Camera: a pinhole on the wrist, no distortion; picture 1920 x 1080 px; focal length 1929.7 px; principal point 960.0 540.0 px. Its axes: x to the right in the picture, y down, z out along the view. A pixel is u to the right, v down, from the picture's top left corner.
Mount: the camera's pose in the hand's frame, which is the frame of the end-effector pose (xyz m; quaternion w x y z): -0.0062 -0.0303 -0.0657 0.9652 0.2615 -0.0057 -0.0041
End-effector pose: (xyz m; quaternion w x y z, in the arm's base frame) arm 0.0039 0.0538 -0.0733 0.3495 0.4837 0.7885 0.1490
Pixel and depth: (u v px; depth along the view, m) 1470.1 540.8 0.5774
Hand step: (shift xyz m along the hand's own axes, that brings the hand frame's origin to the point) 0.1388 -0.3232 0.4342
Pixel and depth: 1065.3 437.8 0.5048
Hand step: 0.0146 -0.3085 0.3568
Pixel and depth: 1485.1 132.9 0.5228
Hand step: 0.1286 -0.3909 0.3312
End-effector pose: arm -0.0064 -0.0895 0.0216 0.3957 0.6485 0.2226 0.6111
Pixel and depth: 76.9 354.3 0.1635
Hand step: -0.0832 -0.1256 0.0668
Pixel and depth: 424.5 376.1 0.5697
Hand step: -0.1720 -0.3579 0.4002
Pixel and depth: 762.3 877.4 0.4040
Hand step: -0.0525 -0.1728 0.3183
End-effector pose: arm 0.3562 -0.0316 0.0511 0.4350 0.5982 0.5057 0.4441
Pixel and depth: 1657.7 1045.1 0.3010
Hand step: 0.0990 -0.1154 0.2349
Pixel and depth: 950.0 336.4 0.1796
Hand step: -0.0096 -0.1373 0.0798
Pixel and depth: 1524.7 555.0 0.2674
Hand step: 0.0685 -0.1643 0.1669
